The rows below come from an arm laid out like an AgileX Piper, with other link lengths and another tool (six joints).
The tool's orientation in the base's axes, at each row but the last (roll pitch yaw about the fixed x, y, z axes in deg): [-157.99, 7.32, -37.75]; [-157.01, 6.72, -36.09]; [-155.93, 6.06, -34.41]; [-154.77, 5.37, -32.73]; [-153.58, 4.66, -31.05]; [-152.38, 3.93, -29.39]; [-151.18, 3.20, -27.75]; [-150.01, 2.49, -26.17]
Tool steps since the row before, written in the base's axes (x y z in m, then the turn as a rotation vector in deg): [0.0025, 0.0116, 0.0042, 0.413, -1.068, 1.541]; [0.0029, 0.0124, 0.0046, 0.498, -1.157, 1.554]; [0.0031, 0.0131, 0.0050, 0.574, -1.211, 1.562]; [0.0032, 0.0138, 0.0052, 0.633, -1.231, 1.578]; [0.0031, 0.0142, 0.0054, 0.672, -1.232, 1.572]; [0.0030, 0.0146, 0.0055, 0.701, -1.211, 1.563]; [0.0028, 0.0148, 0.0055, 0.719, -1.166, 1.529]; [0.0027, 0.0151, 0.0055, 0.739, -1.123, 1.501]
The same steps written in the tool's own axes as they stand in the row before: [-0.0056, -0.0112, 0.0008, 0.776, -0.071, -1.755]; [-0.0055, -0.0124, 0.0009, 0.895, -0.062, -1.788]; [-0.0053, -0.0133, 0.0010, 0.987, -0.067, -1.805]; [-0.0052, -0.0141, 0.0014, 1.045, -0.090, -1.818]; [-0.0051, -0.0146, 0.0016, 1.079, -0.106, -1.807]; [-0.0049, -0.0150, 0.0020, 1.095, -0.131, -1.784]; [-0.0047, -0.0151, 0.0023, 1.092, -0.157, -1.731]; [-0.0045, -0.0154, 0.0028, 1.092, -0.184, -1.683]
